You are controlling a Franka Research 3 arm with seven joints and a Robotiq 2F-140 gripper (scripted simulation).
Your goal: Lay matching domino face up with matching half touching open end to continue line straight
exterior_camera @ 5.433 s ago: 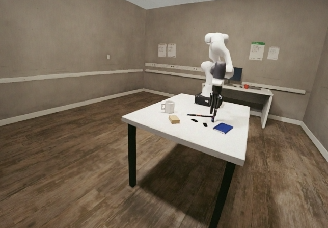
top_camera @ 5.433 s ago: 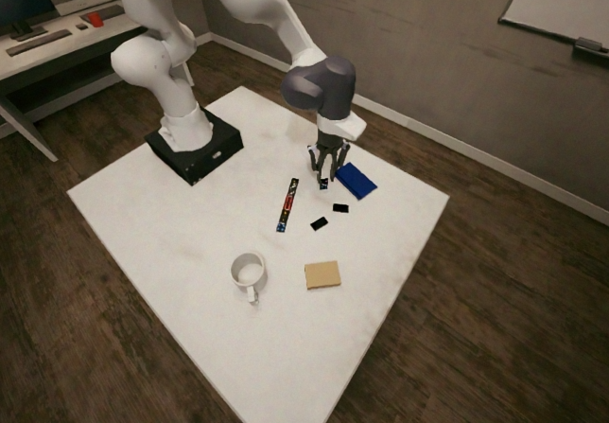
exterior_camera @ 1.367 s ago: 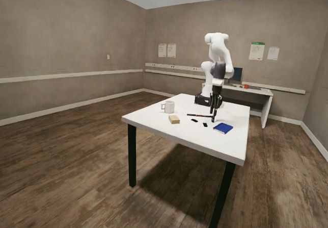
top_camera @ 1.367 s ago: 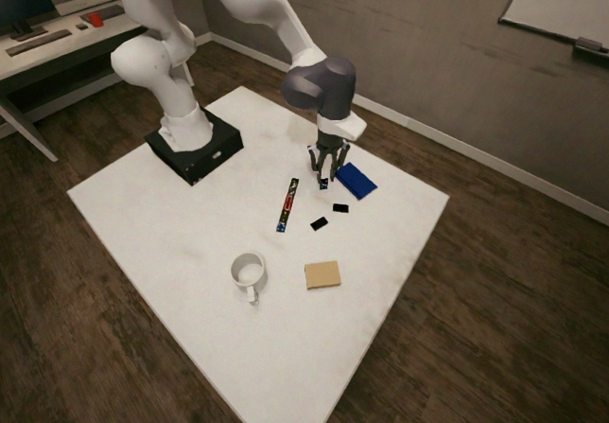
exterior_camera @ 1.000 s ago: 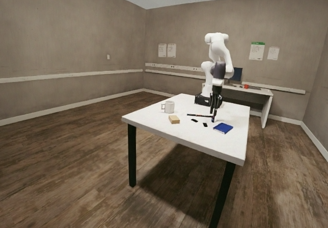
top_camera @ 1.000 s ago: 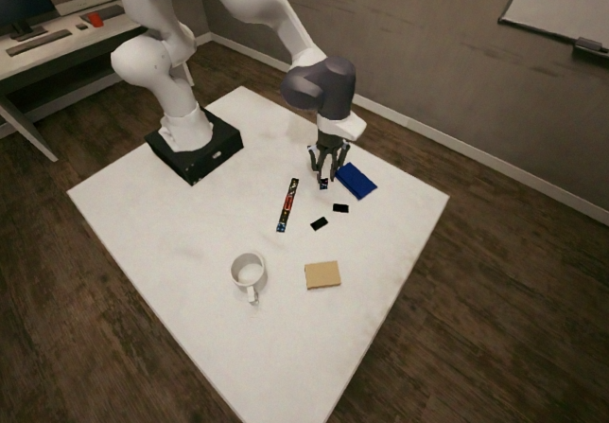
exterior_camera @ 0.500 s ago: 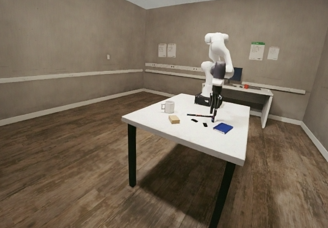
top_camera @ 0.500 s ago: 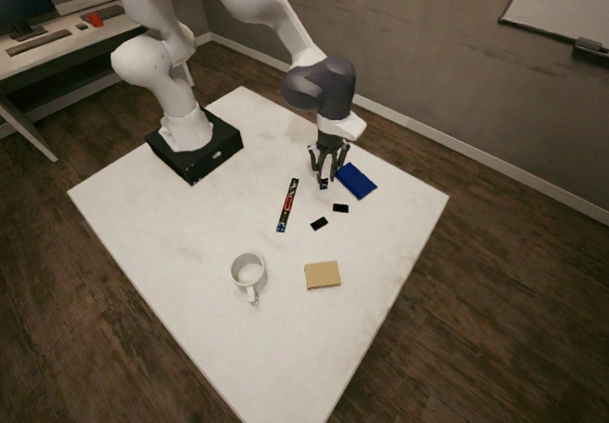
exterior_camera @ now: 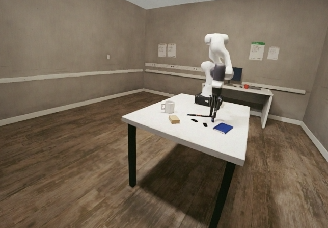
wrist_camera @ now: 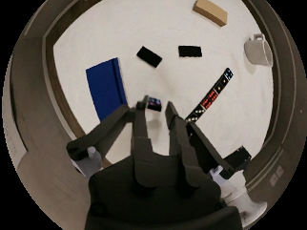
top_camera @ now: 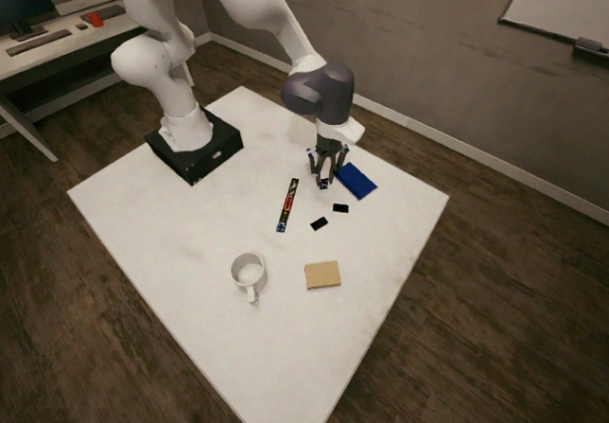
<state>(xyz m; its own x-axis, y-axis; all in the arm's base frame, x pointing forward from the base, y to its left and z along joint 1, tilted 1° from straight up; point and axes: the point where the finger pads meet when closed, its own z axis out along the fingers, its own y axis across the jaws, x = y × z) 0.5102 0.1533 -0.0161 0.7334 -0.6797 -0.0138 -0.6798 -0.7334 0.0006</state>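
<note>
My hand is 5 cm above the domino and 1 cm to the right of it. From my hand the other things lie so: tan block 27 cm to the right, 17 cm ahead, 6 cm below; white mug 40 cm to the right, 4 cm below, 1 cm ahead.
</note>
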